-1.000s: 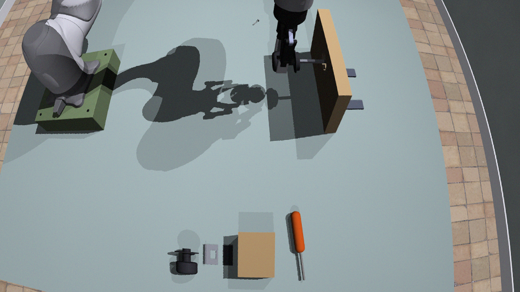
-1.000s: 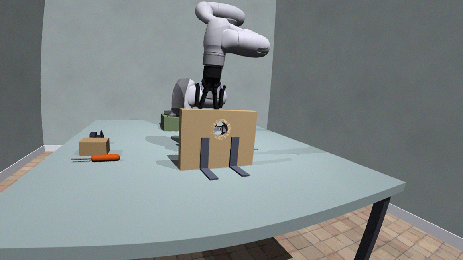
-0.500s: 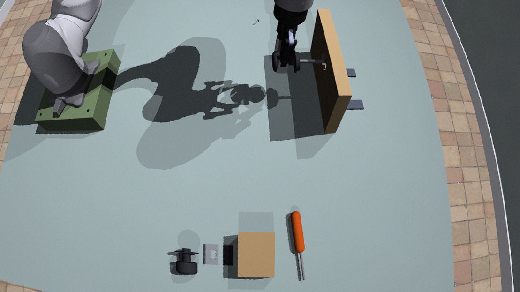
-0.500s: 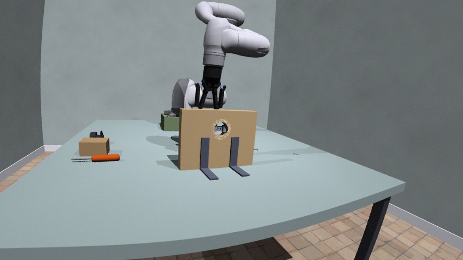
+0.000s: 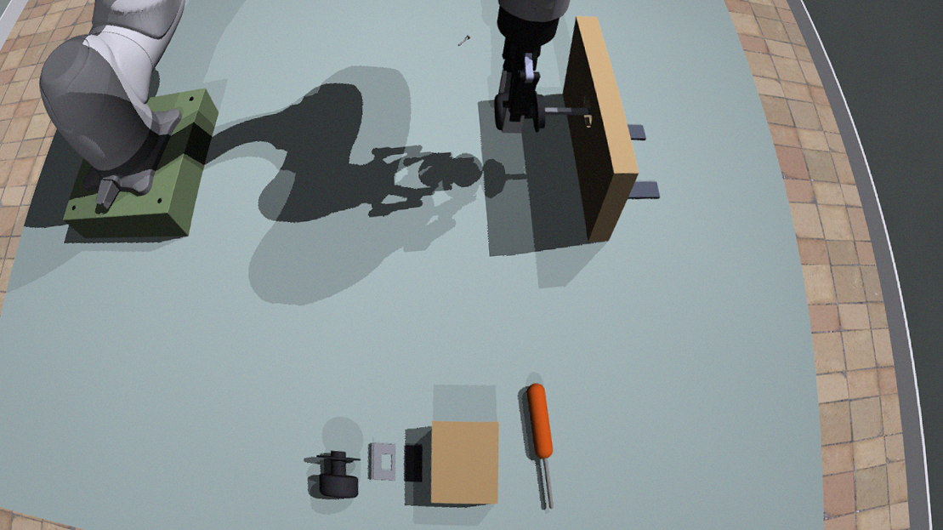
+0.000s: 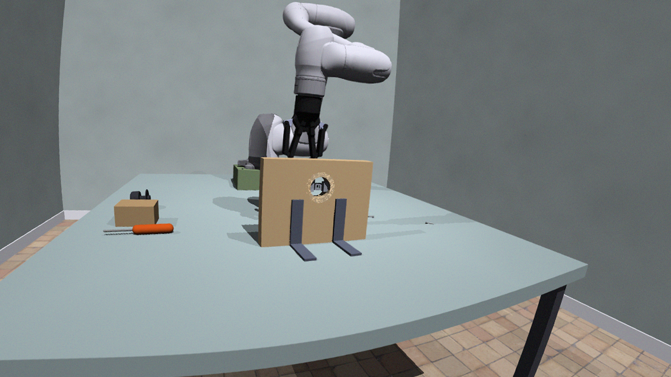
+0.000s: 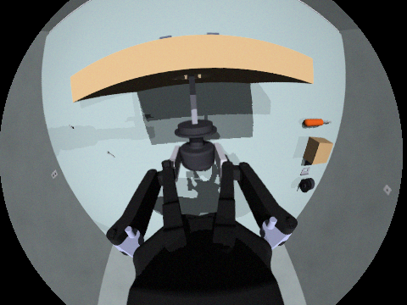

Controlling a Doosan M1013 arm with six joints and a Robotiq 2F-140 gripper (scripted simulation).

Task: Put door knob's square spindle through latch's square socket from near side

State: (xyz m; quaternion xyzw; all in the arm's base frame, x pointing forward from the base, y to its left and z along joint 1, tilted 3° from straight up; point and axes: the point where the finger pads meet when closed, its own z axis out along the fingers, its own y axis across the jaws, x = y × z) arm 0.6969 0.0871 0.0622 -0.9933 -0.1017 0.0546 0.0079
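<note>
Right now my hand is 130 mm short of the latch socket, 30 mm to the right of it and 30 mm above it. Also, from my hand: orange-handled screwdriver 110 mm ahead, 460 mm to the right, 160 mm below; then wooden block 10 mm ahead, 500 mm to the right, 140 mm below; then upright wood panel 130 mm ahead, 30 mm to the left, 50 mm below.
</note>
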